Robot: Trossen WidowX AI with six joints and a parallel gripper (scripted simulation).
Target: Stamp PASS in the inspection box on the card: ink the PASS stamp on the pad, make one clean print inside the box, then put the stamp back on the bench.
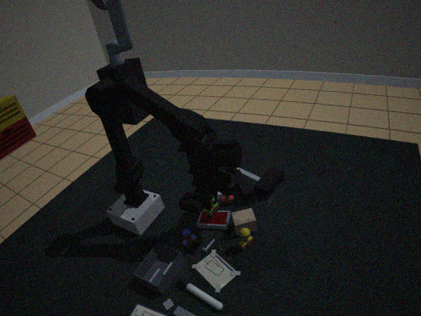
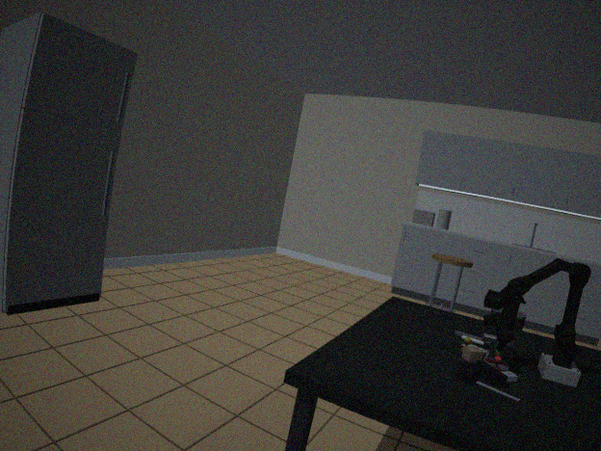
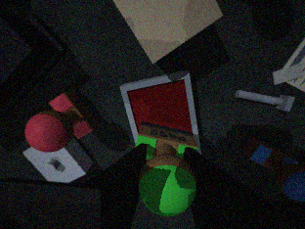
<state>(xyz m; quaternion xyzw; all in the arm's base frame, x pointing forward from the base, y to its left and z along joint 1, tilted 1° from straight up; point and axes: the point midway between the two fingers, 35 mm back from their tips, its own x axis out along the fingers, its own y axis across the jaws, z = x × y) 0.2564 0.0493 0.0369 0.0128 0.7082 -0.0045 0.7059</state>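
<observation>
The red ink pad is 6 cm below my gripper tip. From my gripper tip the other things lie so: green-knobbed PASS stamp right at my gripper tip; red-knobbed stamp 8 cm to the left, 4 cm below; tan block 9 cm ahead, 4 cm below, 1 cm to the left.
</observation>
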